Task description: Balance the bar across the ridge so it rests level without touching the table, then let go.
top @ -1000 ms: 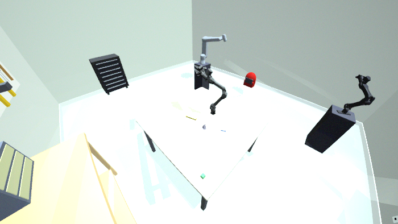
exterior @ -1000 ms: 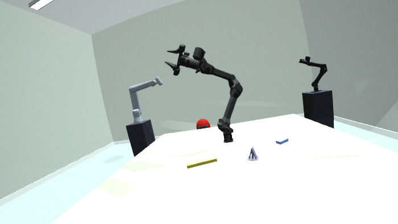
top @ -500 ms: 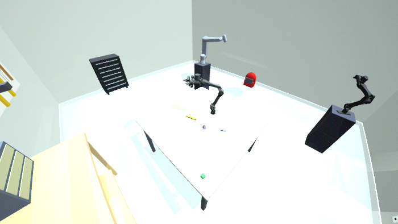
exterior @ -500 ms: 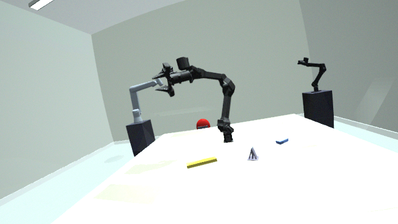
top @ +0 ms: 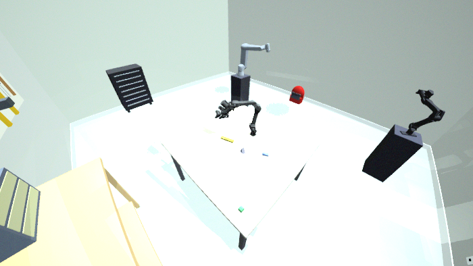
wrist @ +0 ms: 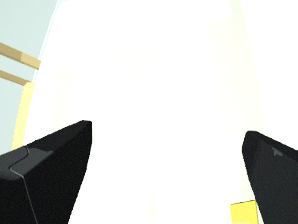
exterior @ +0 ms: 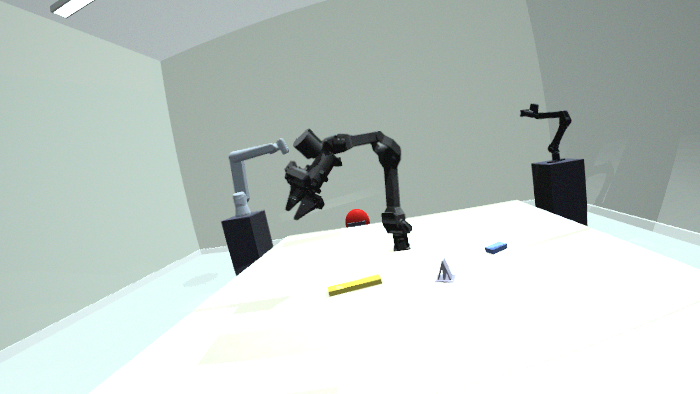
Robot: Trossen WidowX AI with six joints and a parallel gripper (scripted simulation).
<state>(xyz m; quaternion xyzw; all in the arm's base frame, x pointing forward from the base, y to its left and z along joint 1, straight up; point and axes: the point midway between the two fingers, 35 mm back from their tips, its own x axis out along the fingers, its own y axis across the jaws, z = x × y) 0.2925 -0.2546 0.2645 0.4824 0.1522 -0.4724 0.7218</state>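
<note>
Right now my gripper tip is 20 mm past the yellow bar, 130 mm to the right of it and 230 mm above it. From my gripper tip the other things lie so: green cube (430 mm ahead, 770 mm to the left, 220 mm below); then small blue block (150 mm behind, 570 mm to the left, 230 mm below).
</note>
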